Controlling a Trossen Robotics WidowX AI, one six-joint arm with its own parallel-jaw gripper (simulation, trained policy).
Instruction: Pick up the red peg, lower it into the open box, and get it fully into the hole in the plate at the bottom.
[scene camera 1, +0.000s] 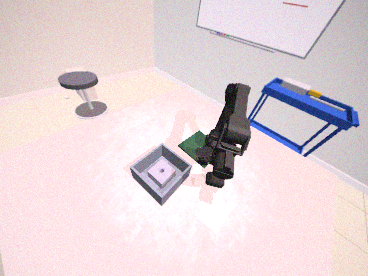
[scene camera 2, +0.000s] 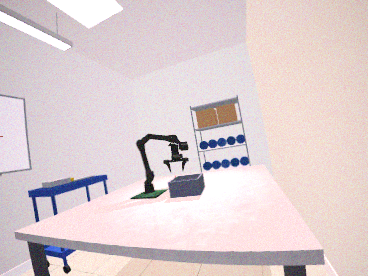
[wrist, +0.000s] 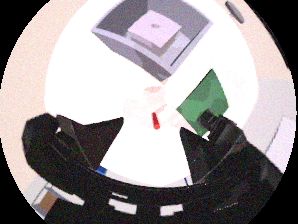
Note:
In view: the gripper (wrist: 152, 125), a grey box (scene camera 1: 139, 169) and a pale plate (wrist: 154, 32).
Scene camera 2 misses the pale plate, which is hidden by the grey box.

